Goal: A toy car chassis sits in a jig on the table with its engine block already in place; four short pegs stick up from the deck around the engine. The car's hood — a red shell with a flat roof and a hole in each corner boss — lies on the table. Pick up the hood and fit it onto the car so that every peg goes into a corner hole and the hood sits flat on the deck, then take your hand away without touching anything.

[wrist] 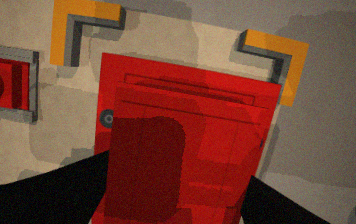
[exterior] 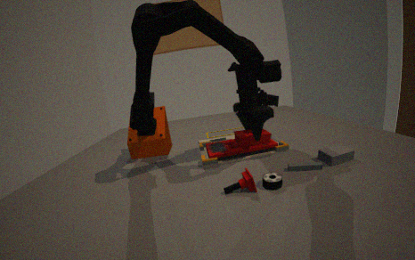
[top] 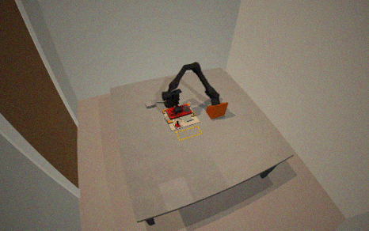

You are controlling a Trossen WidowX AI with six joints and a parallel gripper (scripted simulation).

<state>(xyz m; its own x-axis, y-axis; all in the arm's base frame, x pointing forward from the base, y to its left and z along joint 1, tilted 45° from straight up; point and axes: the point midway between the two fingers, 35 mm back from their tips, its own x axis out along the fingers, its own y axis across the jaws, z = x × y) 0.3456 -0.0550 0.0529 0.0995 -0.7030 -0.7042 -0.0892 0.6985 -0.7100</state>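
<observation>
Now: gripper tip 10 mm below the red hood. Also, from my gripper tip: black wheel (200 mm to the right, 30 mm below, 10 mm behind); then grey engine block (10 mm to the left, 10 mm below, 10 mm behind); then jig (40 mm behind, 30 mm to the left, 30 mm below).
</observation>
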